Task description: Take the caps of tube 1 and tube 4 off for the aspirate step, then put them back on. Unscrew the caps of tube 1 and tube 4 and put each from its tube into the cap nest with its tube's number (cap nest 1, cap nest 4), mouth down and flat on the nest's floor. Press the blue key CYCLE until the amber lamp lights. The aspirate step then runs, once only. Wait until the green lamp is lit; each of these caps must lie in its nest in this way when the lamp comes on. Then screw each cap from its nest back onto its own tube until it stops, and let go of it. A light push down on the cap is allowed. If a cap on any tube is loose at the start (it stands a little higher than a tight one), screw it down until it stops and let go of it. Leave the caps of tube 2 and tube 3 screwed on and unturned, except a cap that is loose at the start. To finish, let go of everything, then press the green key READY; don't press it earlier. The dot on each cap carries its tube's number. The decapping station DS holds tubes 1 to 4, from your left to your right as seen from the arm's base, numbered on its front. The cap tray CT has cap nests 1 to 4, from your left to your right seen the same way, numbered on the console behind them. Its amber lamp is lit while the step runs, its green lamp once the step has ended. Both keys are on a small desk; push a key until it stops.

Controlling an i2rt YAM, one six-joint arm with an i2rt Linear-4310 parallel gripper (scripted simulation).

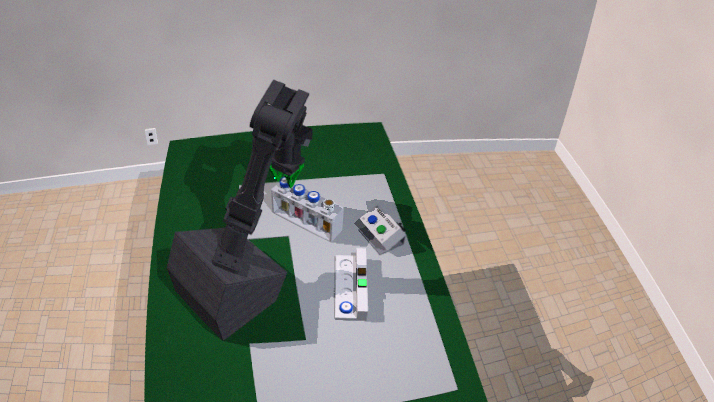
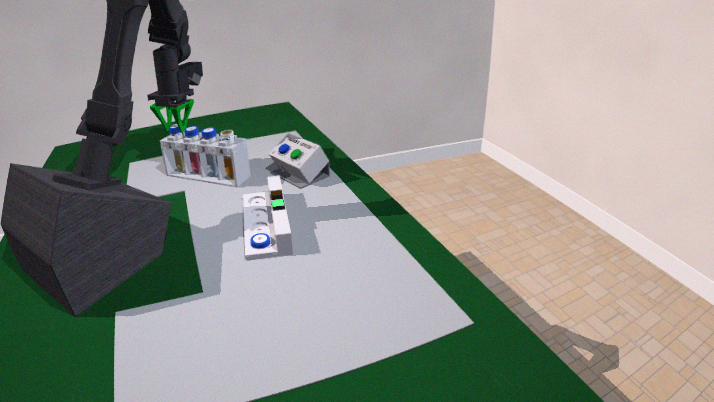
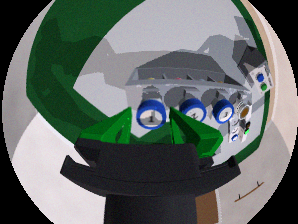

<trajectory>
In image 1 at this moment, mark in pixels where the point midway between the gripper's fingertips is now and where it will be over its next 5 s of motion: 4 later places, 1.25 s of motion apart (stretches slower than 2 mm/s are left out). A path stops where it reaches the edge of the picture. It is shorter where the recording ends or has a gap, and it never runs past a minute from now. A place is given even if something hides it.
The gripper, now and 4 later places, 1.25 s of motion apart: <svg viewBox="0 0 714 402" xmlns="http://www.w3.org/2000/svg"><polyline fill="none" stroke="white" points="285,183 285,184 298,192 339,263 342,300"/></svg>
</trajectory>
